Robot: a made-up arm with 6 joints.
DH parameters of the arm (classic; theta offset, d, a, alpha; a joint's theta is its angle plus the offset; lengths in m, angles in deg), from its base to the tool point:
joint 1: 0 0.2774 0 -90
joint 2: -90 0 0.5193 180
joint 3: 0 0 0 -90
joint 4: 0 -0.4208 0 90
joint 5: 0 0.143 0 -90
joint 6: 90 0 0 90
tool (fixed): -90 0 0 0
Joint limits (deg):
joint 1: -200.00..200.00
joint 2: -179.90..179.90
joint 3: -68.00..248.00
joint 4: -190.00..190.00
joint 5: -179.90..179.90
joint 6: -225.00..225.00
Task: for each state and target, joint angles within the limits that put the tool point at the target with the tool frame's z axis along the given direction. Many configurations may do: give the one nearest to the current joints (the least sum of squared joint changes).
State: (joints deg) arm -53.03 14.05 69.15 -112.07 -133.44 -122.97
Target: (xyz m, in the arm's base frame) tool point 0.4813 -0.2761 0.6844 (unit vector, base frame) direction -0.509 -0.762 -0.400
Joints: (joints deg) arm -27.84 13.52 19.39 -82.20 -171.00 -149.44
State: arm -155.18 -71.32 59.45 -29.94 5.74 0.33
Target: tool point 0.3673 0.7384 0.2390 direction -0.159 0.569 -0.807
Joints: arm -125.21 -119.90 38.18 -28.51 -2.57 1.23
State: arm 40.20 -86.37 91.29 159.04 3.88 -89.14
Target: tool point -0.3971 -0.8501 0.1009 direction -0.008 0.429 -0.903
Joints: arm 71.38 -97.14 84.88 137.14 -32.97 -133.14
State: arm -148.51 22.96 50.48 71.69 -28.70 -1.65
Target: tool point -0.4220 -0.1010 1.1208 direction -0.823 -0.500 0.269
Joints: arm -167.99 17.80 50.85 94.41 -69.61 14.18
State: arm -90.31 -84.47 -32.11 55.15 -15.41 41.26
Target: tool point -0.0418 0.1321 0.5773 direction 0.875 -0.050 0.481
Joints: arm -105.64 -78.26 -68.00 57.96 5.69 1.41
